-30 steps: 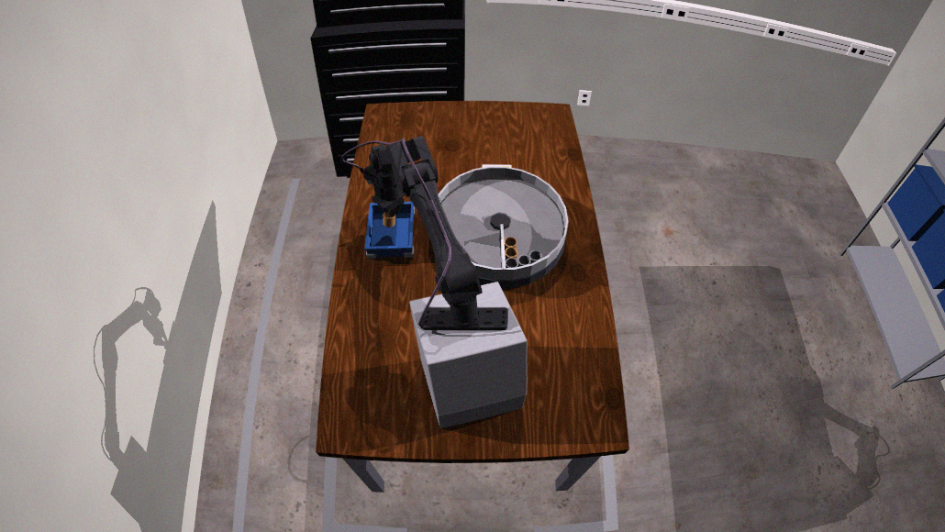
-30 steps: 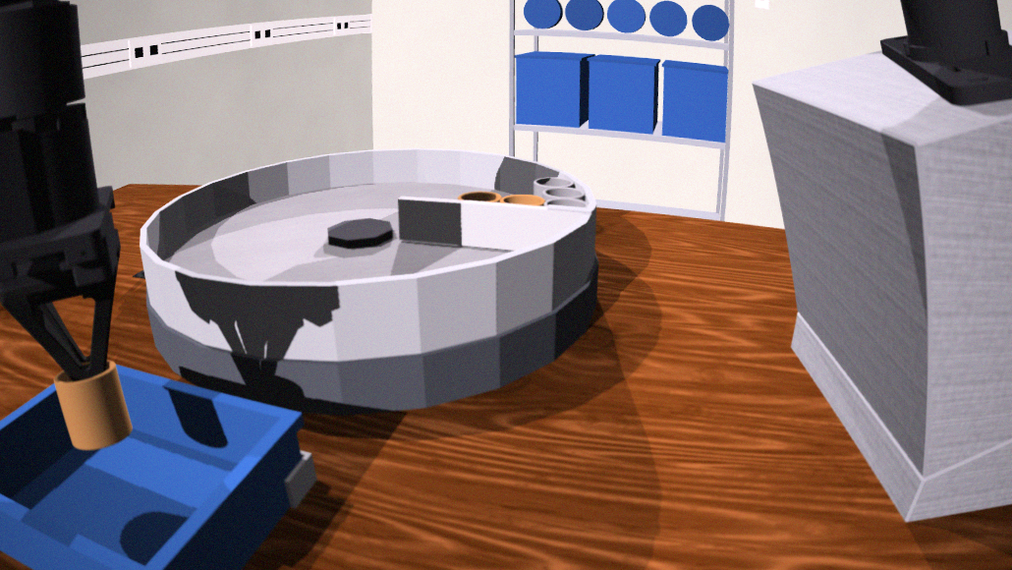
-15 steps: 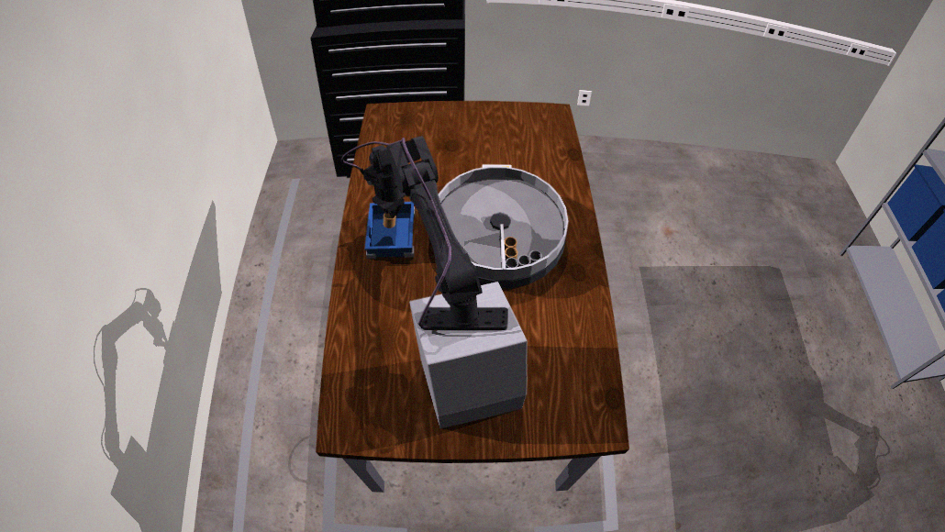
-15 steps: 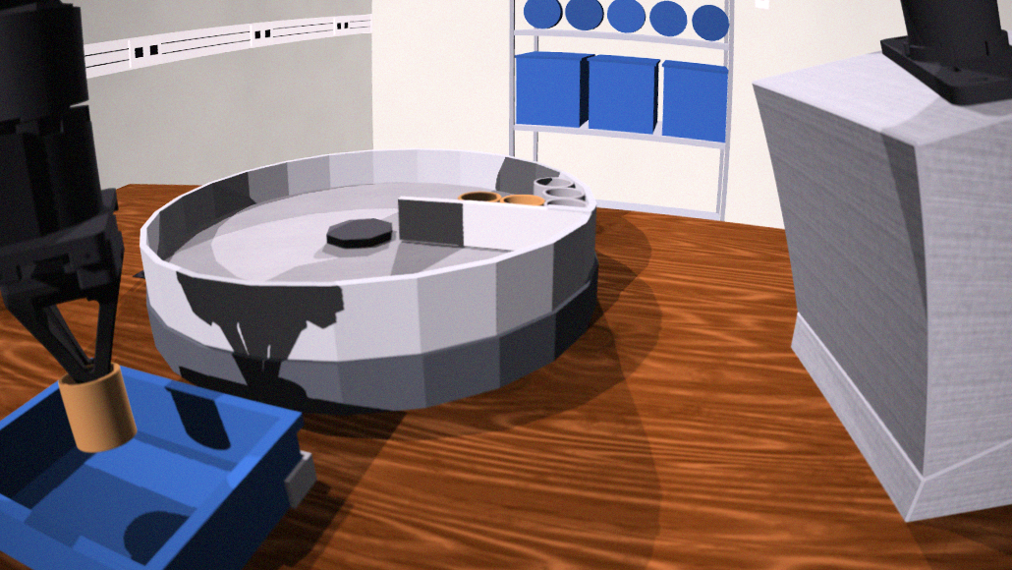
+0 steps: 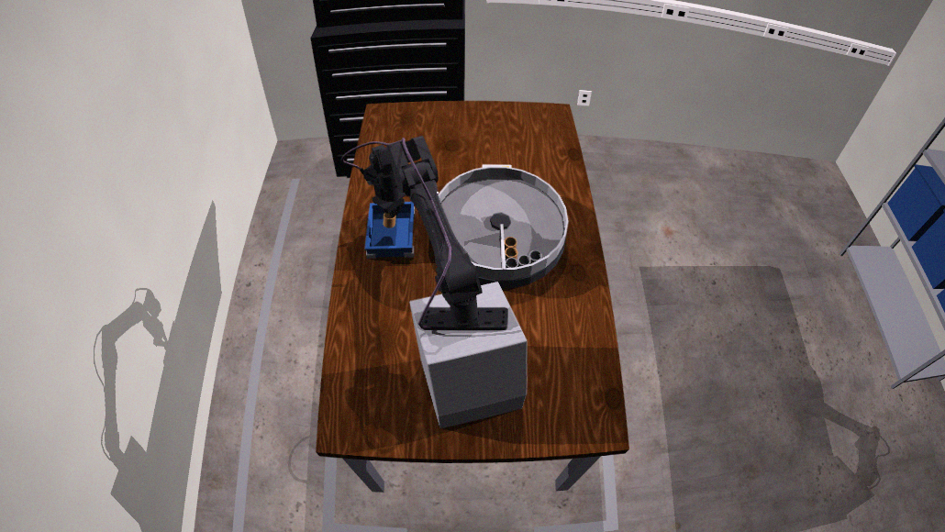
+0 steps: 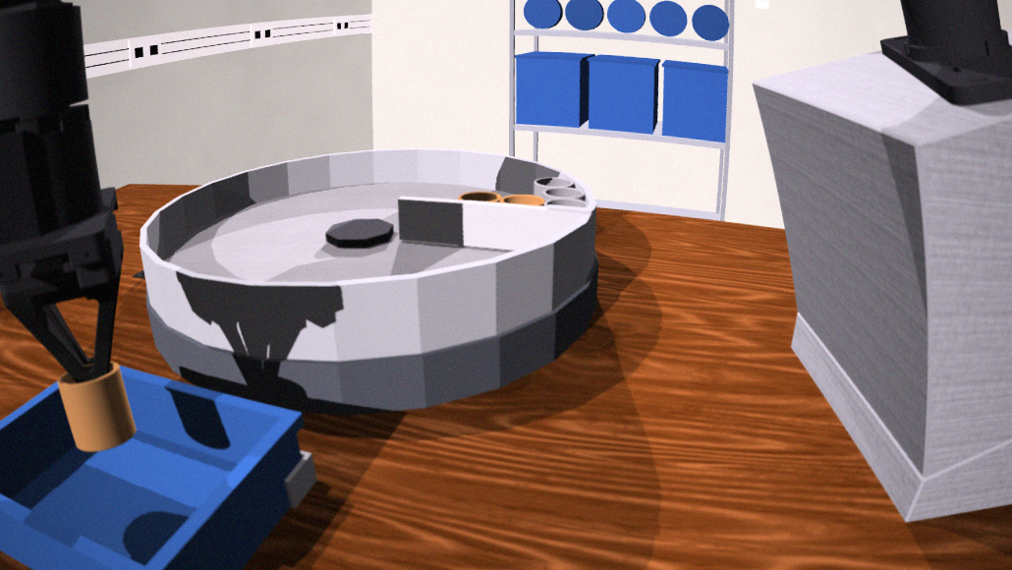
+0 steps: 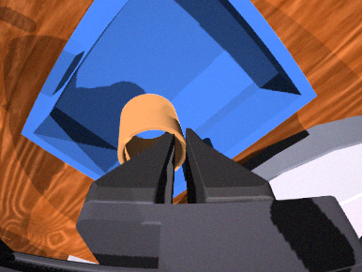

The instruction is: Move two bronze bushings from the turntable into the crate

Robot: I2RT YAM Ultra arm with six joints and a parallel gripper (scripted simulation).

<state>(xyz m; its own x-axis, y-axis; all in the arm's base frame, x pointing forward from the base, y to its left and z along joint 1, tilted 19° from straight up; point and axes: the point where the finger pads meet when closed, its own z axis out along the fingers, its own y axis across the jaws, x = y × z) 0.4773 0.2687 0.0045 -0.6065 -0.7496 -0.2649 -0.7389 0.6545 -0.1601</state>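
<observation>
The blue crate lies 10 mm behind my hand, 10 mm to the left of it and 60 mm below it. The rest, counted from my hand: grey turntable (30 mm ahead, 330 mm to the right, 30 mm below).
</observation>
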